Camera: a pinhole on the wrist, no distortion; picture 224 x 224 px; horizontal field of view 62.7 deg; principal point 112.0 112.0 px. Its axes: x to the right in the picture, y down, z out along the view. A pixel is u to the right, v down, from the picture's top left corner.
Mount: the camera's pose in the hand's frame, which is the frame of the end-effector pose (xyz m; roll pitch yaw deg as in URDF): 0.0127 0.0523 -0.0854 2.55 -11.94 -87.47
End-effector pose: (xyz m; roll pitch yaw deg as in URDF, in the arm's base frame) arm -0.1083 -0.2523 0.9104 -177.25 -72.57 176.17
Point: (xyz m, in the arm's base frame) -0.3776 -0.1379 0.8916
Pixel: 122.1 148.8
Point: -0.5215 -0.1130 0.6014
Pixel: 121.4 64.7
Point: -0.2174 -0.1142 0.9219
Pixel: 74.1 154.6
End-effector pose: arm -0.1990 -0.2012 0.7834 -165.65 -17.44 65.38
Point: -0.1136 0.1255 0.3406
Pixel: 147.3 174.3
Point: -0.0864 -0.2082 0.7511
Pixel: 49.6 151.9
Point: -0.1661 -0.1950 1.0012
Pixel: behind the camera
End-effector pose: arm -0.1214 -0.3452 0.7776 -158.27 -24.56 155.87
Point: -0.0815 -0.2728 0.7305
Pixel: 73.8 52.6
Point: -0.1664 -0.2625 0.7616
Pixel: 124.1 206.7
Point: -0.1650 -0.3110 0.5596
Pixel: 122.0 86.9
